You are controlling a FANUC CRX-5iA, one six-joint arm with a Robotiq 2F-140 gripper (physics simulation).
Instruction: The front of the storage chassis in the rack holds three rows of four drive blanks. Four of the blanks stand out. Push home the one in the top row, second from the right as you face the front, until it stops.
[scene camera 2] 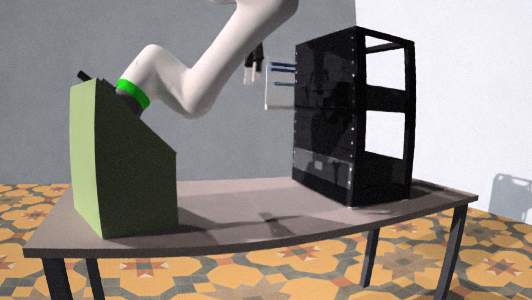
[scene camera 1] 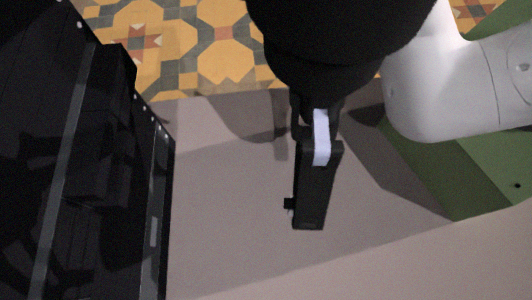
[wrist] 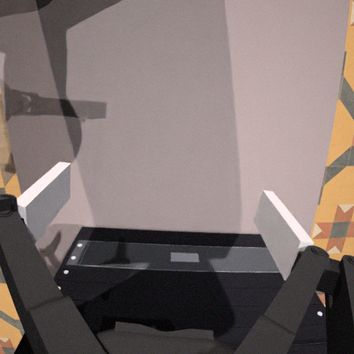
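Seen in the pictures: gripper, fingertip midpoint: (scene camera 2: 252, 83); arm's base, link origin: (scene camera 2: 117, 116).
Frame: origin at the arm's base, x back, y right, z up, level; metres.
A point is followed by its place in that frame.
Note:
The black rack (scene camera 1: 170, 200) @[x -0.734, y -0.130, z -0.281 m] (scene camera 2: 325, 120) @[x -0.730, y -0.176, z -0.013 m] (wrist: 200, 300) stands at the left in scene camera 1, at the right in scene camera 2 and at the bottom in the wrist view. In scene camera 1, dark drive blanks (scene camera 1: 87, 172) @[x -0.690, y -0.188, z 0.123 m] stand out from its front at differing depths; shadow blurs their rows and columns. In scene camera 2 the blanks cannot be made out on the dark front. My gripper (scene camera 1: 321, 142) @[x -0.445, y -0.157, z 0.106 m] (scene camera 2: 253, 74) @[x -0.445, y -0.157, z 0.106 m] (wrist: 166, 193) is open and empty, its pale pads wide apart in the wrist view. It hangs in front of the rack, apart from it.
A grey panel (scene camera 1: 150, 240) @[x -0.727, y -0.237, z -0.174 m] (scene camera 2: 330, 167) @[x -0.733, y -0.122, z -0.179 m] (wrist: 125, 257) with a pale label crosses the rack's lower front. The arm's green pedestal (scene camera 1: 480, 170) @[x -0.068, y -0.116, z -0.104 m] (scene camera 2: 135, 190) @[x -0.071, y 0.149, z -0.182 m] stands on the table (scene camera 2: 235, 195) @[x -0.413, y -0.242, z -0.297 m], opposite the rack. A pale board (scene camera 2: 280, 97) with blue bars shows behind the rack.

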